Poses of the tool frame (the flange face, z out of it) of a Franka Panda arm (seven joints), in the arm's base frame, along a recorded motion.
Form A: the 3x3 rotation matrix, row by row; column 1 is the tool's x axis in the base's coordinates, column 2 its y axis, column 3 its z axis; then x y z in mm. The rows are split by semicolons.
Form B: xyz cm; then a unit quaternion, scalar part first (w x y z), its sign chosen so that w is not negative. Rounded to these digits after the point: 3 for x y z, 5 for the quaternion.
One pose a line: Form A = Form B
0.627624 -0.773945 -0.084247; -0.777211 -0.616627 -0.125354; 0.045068 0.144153 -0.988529; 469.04 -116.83 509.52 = 46.904 -11.683 50.952 0.07495 0.89900 -0.43136 -0.01090
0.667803 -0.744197 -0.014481; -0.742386 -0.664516 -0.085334; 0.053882 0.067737 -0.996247; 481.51 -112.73 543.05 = 48.151 -11.273 54.305 0.04195 0.91222 -0.40741 0.01080
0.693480 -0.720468 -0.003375; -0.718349 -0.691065 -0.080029; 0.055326 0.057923 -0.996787; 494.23 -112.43 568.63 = 49.423 -11.243 56.863 0.03751 0.91942 -0.39123 0.01413
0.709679 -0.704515 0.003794; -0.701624 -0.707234 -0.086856; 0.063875 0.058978 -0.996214; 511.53 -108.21 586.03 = 51.153 -10.821 58.603 0.03947 0.92373 -0.38056 0.01831
